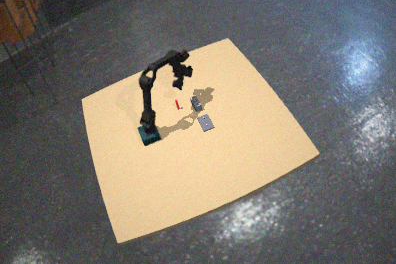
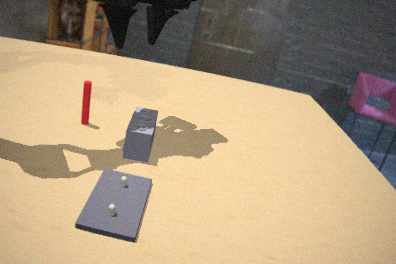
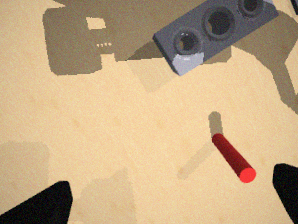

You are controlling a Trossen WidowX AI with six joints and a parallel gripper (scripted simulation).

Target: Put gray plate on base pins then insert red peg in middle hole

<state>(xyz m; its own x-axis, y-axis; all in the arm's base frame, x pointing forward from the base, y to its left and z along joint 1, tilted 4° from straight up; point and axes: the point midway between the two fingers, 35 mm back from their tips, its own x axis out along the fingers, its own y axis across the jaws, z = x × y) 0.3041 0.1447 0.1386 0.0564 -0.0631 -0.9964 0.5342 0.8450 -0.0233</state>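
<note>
The gray plate is 30 mm ahead of my gripper tip, 80 mm to the right of it and 110 mm below it. From my gripper tip the other things lie so: base: 20 mm ahead, 240 mm to the right, 140 mm below; then red peg: 70 mm behind, 30 mm to the right, 110 mm below.
</note>
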